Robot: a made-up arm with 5 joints.
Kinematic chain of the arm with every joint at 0, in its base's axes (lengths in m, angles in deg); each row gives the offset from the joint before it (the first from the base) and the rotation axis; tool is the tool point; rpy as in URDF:
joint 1: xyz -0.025 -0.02 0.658 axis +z
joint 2: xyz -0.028 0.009 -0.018 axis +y
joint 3: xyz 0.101 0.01 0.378 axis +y
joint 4: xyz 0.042 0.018 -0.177 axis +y
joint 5: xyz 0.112 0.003 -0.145 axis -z
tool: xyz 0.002 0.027 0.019 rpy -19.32 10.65 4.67
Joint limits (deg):
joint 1: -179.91..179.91
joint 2: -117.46..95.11
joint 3: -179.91..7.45
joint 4: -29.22..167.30
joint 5: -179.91..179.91
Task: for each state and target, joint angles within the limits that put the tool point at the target. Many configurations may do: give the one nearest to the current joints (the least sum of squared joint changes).
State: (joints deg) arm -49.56 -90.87 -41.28 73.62 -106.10
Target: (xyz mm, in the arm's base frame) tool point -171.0 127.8 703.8
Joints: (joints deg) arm -35.78 -117.46 -31.62 102.66 -105.87
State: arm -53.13 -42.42 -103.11 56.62 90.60
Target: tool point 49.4 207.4 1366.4
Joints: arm -98.37 -37.47 -139.04 36.12 84.69
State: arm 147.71 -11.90 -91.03 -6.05 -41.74
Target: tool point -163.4 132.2 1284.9
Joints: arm 115.02 -12.40 -100.87 -7.00 -43.24
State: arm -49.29 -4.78 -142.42 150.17 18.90
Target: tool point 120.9 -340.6 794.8
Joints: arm -76.04 28.80 -115.64 156.61 22.20
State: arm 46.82 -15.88 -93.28 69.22 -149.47
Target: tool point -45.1 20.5 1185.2
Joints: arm 82.93 -40.99 -97.25 71.06 -128.06
